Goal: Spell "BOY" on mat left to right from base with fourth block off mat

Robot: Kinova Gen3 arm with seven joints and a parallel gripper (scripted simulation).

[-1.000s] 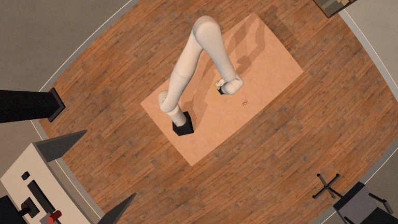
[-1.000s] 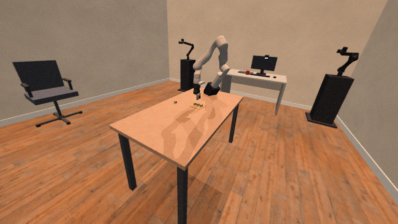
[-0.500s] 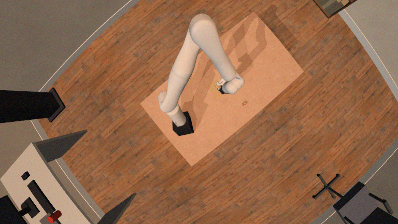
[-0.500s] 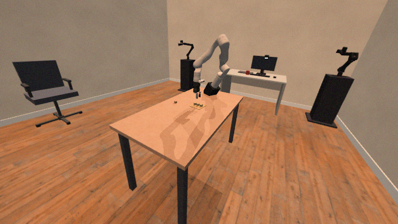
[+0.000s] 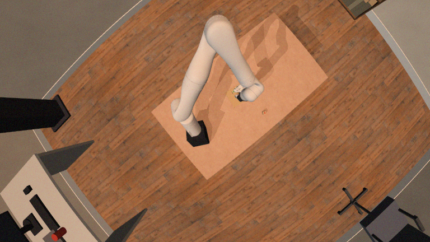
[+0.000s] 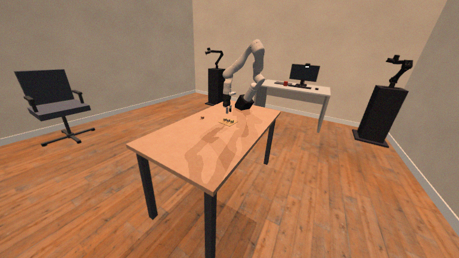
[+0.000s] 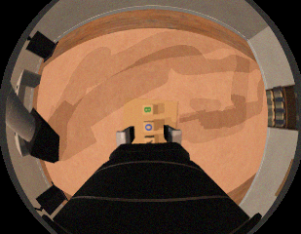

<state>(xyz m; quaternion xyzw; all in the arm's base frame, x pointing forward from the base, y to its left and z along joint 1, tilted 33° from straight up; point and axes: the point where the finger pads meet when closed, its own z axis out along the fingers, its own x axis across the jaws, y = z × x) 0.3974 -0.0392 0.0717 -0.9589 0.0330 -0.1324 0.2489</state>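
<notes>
Now: the mat 110 mm below my hand.
</notes>
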